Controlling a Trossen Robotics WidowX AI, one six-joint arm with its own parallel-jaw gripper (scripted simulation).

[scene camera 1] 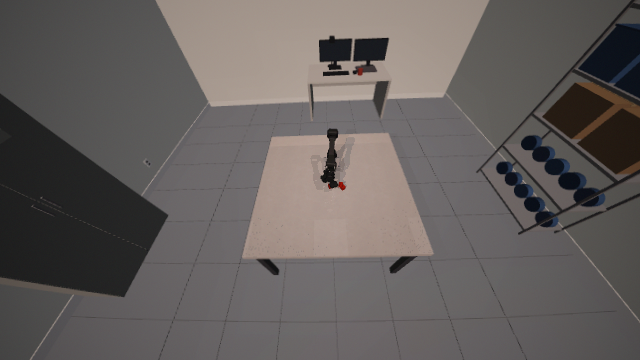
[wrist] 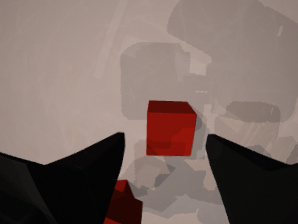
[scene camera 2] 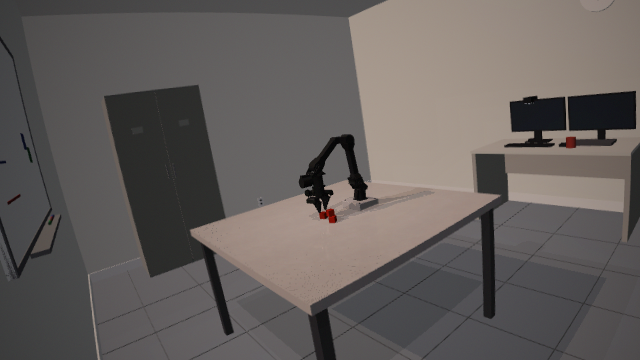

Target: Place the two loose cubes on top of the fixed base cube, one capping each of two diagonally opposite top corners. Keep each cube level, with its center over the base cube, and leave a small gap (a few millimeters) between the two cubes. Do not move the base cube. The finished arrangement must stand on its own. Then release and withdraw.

Labels:
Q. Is my gripper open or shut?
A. Open.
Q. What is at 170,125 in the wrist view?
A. A red cube.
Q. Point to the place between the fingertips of my gripper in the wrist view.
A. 166,140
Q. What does my gripper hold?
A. Nothing.

